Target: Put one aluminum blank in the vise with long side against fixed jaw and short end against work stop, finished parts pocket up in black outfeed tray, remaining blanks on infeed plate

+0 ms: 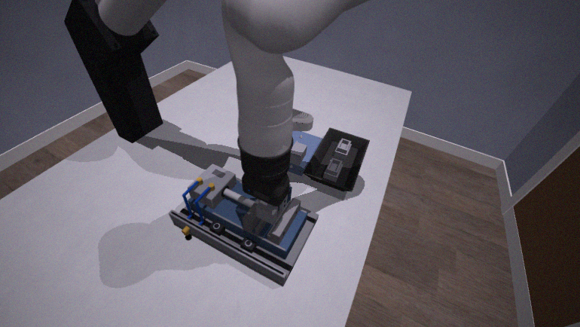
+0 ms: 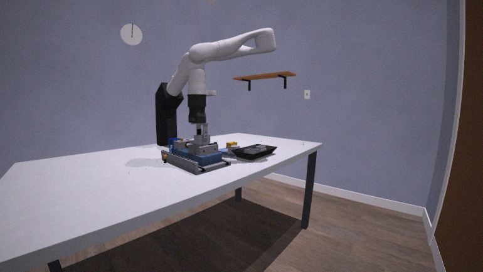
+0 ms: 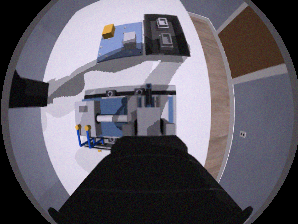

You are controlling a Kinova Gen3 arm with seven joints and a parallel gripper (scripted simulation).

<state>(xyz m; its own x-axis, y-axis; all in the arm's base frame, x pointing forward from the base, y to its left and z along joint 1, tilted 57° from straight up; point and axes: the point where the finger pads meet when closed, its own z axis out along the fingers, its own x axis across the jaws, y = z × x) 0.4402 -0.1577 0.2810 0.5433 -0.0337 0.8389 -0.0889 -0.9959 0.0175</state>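
Right now my hand is 30 mm short of the fixed jaw and 70 mm above it. The rest, counted from my hand: black outfeed tray: 110 mm ahead, 290 mm to the left, 140 mm below; then vise: 70 mm behind, 20 mm to the left, 110 mm below; then gray aluminum blank: 20 mm behind, 270 mm to the left, 120 mm below.
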